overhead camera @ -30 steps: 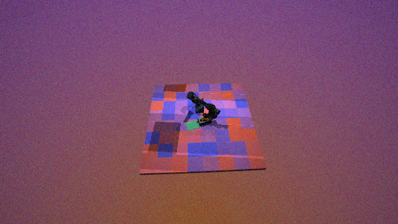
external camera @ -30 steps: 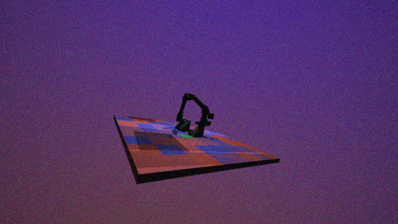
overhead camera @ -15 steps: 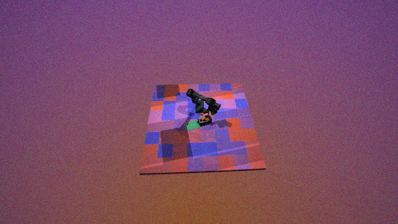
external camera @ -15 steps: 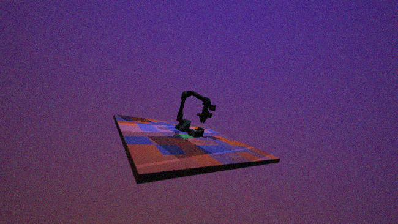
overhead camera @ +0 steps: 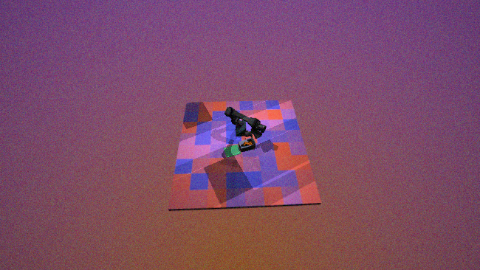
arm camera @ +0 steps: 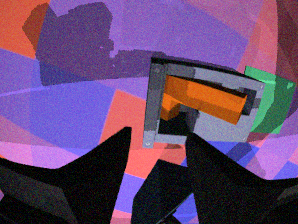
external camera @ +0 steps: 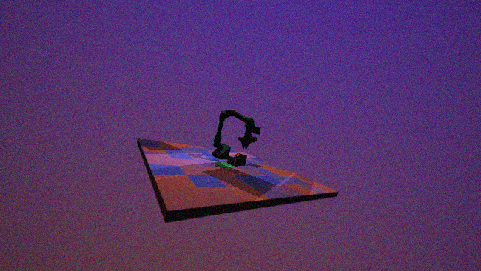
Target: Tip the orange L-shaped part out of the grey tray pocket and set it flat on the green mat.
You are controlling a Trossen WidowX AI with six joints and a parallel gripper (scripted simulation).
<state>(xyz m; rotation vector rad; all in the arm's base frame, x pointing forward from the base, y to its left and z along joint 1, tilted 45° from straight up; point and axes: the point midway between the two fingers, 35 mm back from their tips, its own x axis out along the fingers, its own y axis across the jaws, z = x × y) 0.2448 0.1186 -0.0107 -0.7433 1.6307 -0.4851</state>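
Now: the orange L-shaped part 40 mm to the right of my gripper tip and 100 mm below it. Also, from my gripper tip: green mat: 40 mm ahead, 220 mm to the right, 160 mm below.
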